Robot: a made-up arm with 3 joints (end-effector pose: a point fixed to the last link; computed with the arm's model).
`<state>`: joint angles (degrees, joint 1 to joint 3).
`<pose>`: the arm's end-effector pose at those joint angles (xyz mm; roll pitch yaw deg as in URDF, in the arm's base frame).
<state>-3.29 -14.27 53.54</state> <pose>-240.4 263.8 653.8 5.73 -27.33 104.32</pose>
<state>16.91 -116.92 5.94</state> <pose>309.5 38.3 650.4 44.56 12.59 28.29</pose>
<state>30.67 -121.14 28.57</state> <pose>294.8 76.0 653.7 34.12 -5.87 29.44</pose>
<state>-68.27 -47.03 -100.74</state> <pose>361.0 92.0 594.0 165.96 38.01 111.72</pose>
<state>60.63 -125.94 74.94</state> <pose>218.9 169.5 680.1 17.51 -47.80 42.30</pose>
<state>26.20 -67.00 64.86</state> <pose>-28.3 245.7 699.2 5.68 -43.11 78.12</pose>
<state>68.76 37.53 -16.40</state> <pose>-216.5 -554.7 536.2 28.27 41.22 -132.54</pose>
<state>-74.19 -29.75 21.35</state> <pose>330.3 177.0 540.2 19.66 14.34 19.67</pose>
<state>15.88 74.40 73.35</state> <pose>-405.1 -443.7 569.9 -15.47 -32.92 -139.29</pose>
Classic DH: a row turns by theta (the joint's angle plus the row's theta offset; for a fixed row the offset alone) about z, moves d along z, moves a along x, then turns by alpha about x. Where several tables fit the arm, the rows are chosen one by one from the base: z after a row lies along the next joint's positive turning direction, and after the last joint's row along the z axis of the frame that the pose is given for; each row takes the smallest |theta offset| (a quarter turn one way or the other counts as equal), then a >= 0, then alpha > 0; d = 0 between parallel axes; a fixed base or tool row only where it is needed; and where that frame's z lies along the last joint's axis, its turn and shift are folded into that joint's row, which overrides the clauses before.
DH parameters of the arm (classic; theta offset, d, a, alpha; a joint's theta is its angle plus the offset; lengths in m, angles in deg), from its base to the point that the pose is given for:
base (fixed): 74.36 0.405 -0.0946 14.15
joint 1: 25.01 -0.2098 -0.0242 -14.22
joint 2: -11.08 0.3999 0.3256 97.82
joint 3: -39.34 -0.2884 -0.005 -78.95
tool (fixed): 34.52 -0.019 0 0

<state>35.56 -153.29 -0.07</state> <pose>381.7 -106.2 609.2 54.24 21.30 15.44</pose>
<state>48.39 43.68 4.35</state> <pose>-332.5 -483.7 559.2 18.71 22.10 -147.98</pose>
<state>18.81 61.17 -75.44</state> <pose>-423.9 -388.2 609.8 128.78 55.76 -81.85</pose>
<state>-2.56 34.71 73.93</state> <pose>-494.3 1.7 628.8 -12.75 -40.29 161.76</pose>
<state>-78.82 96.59 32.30</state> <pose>-407.8 201.3 636.9 32.36 -5.17 139.87</pose>
